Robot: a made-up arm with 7 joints.
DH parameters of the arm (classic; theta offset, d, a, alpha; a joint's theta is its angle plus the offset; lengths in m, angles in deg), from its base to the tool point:
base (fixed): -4.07 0 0 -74.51
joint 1: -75.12 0.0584 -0.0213 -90
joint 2: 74 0 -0.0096 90
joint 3: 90 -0.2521 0.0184 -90
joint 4: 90 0.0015 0.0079 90
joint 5: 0 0.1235 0 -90
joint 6: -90 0 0.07 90
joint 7: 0 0 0 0
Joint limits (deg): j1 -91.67..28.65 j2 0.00..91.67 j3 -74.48..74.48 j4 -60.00..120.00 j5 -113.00..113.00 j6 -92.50..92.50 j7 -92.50..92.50
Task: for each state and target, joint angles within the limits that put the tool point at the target. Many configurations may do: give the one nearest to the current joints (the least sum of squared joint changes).
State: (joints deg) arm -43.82 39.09 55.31 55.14 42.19 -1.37 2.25
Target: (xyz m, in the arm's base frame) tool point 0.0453 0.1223 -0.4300
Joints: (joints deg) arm -6.10 0.00 35.10 61.43 45.36 -19.96 2.25
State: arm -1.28 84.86 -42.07 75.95 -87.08 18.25 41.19
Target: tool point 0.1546 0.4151 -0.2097
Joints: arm -24.69 68.77 -38.68 61.13 -88.57 16.29 41.19
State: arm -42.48 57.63 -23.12 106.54 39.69 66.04 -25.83
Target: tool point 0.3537 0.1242 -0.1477
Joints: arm -85.02 10.04 -23.66 107.41 39.29 84.88 -25.83
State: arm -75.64 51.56 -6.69 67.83 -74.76 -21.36 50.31
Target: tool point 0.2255 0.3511 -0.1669
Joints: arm -26.25 49.84 -2.05 46.14 -68.53 -50.68 50.31
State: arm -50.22 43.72 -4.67 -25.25 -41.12 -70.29 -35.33
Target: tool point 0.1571 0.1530 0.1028
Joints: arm -71.68 56.70 -0.93 -32.35 -40.31 -65.52 -35.33
